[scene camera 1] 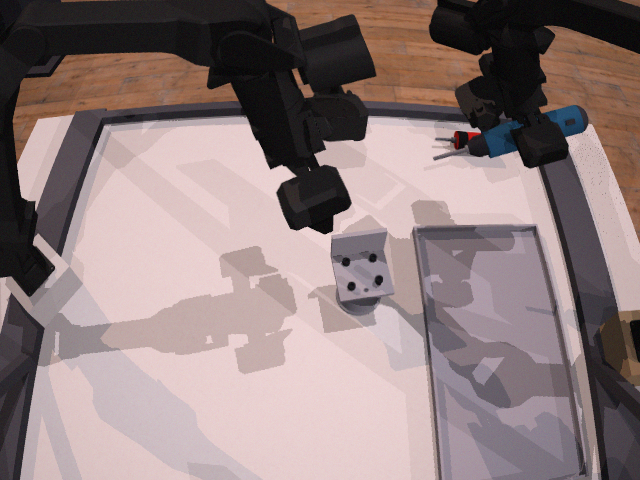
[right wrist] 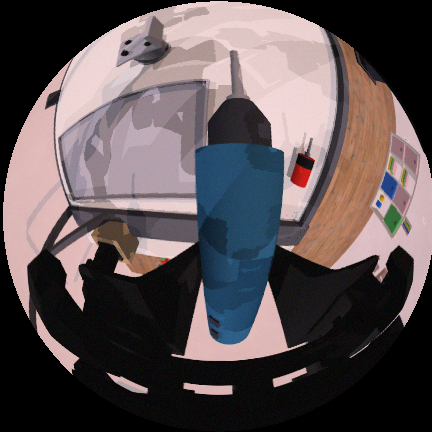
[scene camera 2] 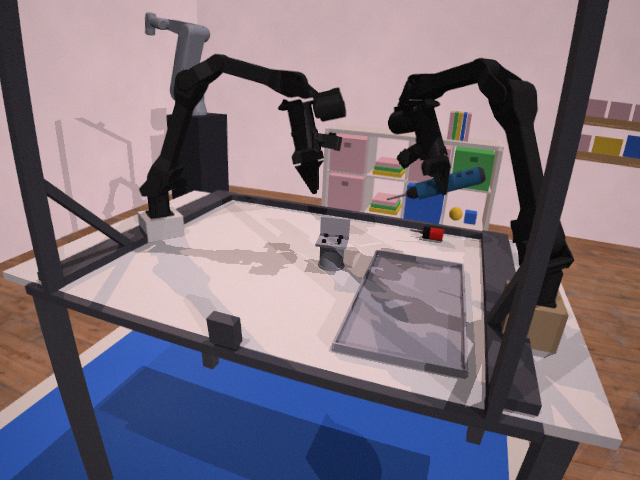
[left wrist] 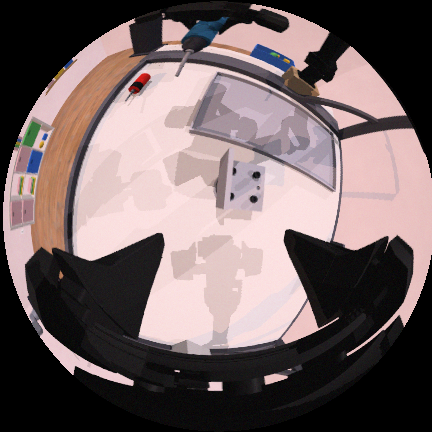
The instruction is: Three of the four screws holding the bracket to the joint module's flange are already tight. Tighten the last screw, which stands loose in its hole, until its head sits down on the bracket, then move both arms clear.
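Frame: origin at the left arm's base, x ahead, y left, z up, level; metres.
Where they show: left gripper, fingertip midpoint: (scene camera 2: pixel 315 192) (left wrist: pixel 225 237); right gripper, fingertip midpoint: (right wrist: pixel 233 246) (scene camera 2: pixel 444 192); left arm's base at its link origin: (scene camera 1: pixel 32 271) (scene camera 2: pixel 159 213); right arm's base at its link origin: (right wrist: pixel 109 250) (left wrist: pixel 305 78).
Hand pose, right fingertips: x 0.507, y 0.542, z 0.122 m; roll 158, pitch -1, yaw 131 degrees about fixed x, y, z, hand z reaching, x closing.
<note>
Each offset is from my right fingertips to the top centre of the thing.
The grey bracket (scene camera 1: pixel 363 271) (scene camera 2: pixel 334 227) (left wrist: pixel 247 186) (right wrist: pixel 155 28) sits on the round joint module {dz -0.116, dx -0.106, dy -0.250 m} (scene camera 1: pixel 357 308) (scene camera 2: pixel 331 259). Its black screw heads {dz -0.102, dx -0.081, dy -0.250 m} (scene camera 1: pixel 378 279) (left wrist: pixel 256 175) show; I cannot tell which stands loose. My right gripper (scene camera 2: pixel 440 190) (right wrist: pixel 233 246) is shut on the blue power screwdriver (scene camera 1: pixel 560 121) (scene camera 2: pixel 462 179) (left wrist: pixel 201 32) (right wrist: pixel 240 200), raised above the table at the back right, with its bit pointing left in both scene views. My left gripper (scene camera 1: pixel 314 219) (scene camera 2: pixel 314 191) (left wrist: pixel 225 237) is open and empty, above the table and behind the bracket in scene camera 1.
A red and black screwdriver {dz -0.145, dx -0.113, dy +0.099 m} (scene camera 1: pixel 466 139) (scene camera 2: pixel 435 234) (left wrist: pixel 140 83) (right wrist: pixel 301 172) lies at the back right of the table. A shallow grey tray {dz -0.163, dx +0.118, dy -0.213 m} (scene camera 1: pixel 424 310) (scene camera 2: pixel 398 361) lies right of the bracket in the scene views. Dark frame rails run along the table edges.
</note>
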